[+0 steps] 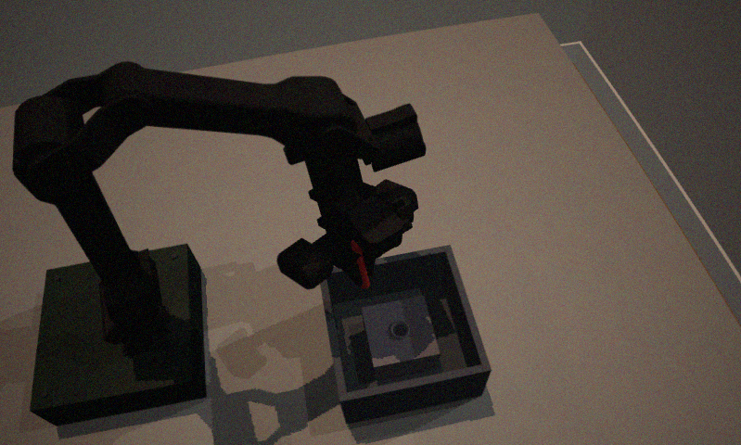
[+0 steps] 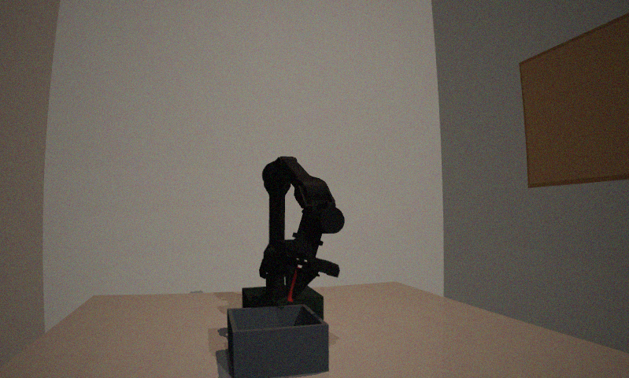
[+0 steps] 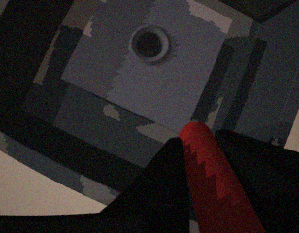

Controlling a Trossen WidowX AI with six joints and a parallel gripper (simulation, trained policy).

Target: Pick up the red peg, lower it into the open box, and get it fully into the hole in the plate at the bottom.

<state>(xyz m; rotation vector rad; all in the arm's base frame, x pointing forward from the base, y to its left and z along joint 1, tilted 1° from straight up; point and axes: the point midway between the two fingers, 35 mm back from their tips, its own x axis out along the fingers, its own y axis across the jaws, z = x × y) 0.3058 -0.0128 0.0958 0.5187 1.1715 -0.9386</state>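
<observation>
The grey plate is 80 mm below my gripper tip, 50 mm to the right of it and 40 mm ahead of it. Also, from my gripper tip: red peg: 30 mm above, 10 mm to the left; grey box: 100 mm below, 50 mm to the right, 40 mm ahead.
</observation>
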